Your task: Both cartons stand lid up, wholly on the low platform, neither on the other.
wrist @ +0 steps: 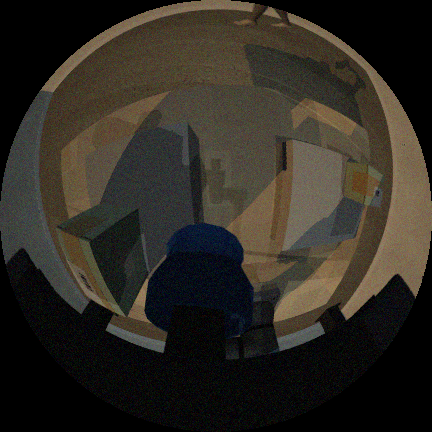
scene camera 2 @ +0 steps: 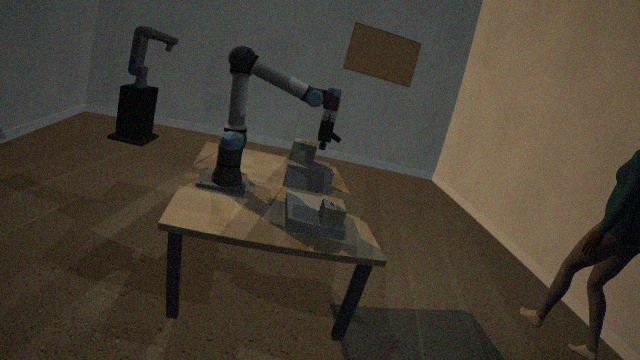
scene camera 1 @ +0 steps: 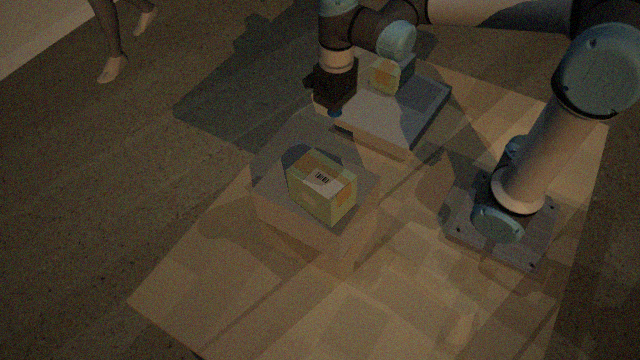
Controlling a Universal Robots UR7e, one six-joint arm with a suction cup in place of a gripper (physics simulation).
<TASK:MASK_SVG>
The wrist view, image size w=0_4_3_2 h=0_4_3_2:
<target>my suction cup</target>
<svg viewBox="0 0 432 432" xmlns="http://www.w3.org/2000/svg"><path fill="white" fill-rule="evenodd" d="M188 224L172 234L166 244L166 258L148 279L144 305L146 318L153 325L167 332L170 317L163 314L157 306L168 304L196 305L222 309L239 315L237 319L224 324L225 339L239 335L251 325L253 287L241 267L243 247L237 237L222 226L205 222Z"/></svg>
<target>low grey platform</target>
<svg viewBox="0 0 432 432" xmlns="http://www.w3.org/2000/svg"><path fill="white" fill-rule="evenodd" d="M282 142L281 195L274 239L281 250L297 249L355 238L363 204L343 196L346 161L360 162L307 142L294 139Z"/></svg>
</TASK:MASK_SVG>
